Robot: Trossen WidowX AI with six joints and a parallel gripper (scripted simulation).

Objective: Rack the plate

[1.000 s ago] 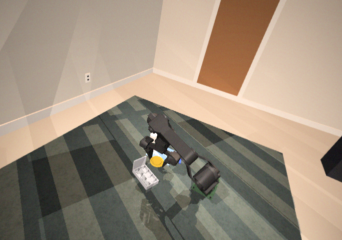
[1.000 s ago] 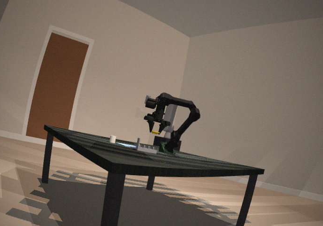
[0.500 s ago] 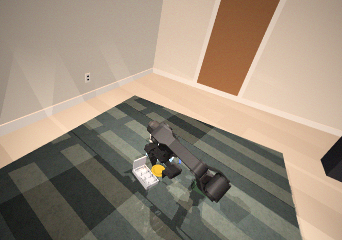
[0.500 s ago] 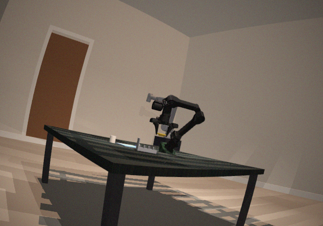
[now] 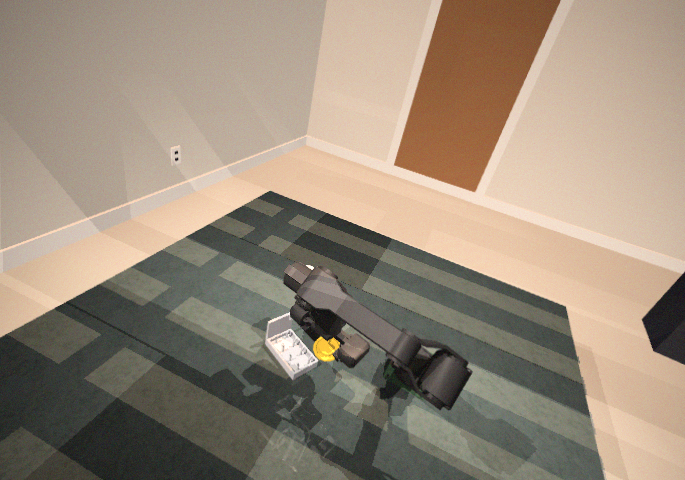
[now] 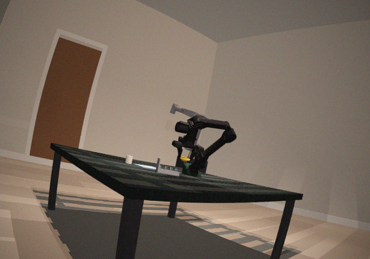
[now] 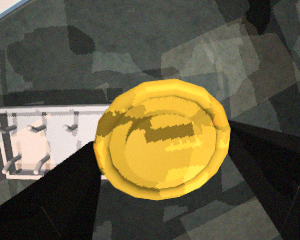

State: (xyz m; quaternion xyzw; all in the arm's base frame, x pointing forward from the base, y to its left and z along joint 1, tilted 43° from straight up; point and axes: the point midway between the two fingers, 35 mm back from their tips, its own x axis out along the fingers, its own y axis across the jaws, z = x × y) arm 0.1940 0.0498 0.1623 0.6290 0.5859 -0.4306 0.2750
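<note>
Right now the dish rack is 90 mm ahead of my gripper tip, 10 mm to the right of it and 70 mm below it. Also, from my gripper tip: light blue mat: 120 mm ahead, 210 mm to the right, 90 mm below; then yellow plate: 10 mm above; then blue utensil: 10 mm ahead, 260 mm to the right, 90 mm below.
</note>
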